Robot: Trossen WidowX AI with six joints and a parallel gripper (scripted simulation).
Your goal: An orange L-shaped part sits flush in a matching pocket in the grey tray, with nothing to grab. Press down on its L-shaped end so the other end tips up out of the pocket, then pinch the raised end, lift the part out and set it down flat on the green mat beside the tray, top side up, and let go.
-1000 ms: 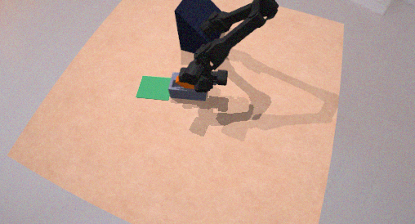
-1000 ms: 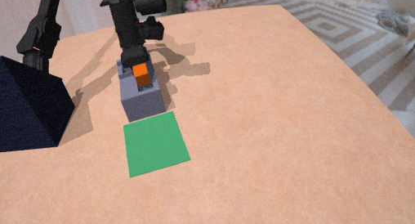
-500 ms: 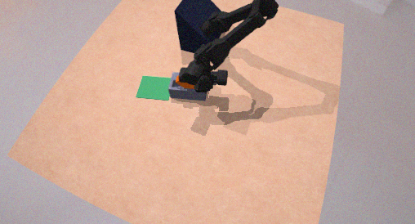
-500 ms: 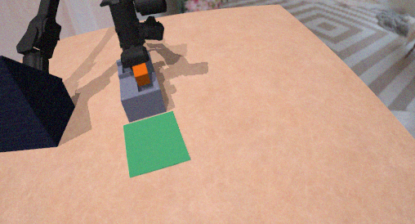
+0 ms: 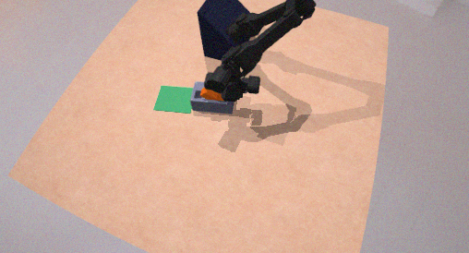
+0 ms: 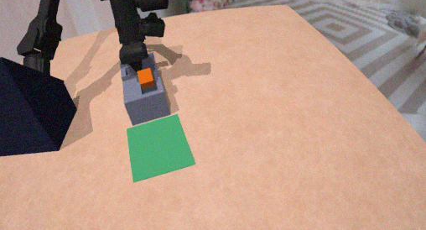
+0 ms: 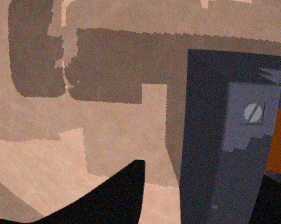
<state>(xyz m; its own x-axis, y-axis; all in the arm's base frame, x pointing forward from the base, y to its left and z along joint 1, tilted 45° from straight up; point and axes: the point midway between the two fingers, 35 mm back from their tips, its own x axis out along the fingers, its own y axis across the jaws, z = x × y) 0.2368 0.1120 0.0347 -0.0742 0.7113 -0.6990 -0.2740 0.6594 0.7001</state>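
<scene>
Now: gripper tip 5 cm to the left of the orange L-shaped part, 1 cm short of it and 1 cm above it. From my gripper tip the other things lie so: green mat 22 cm to the right, 7 cm ahead, 6 cm below.
</scene>
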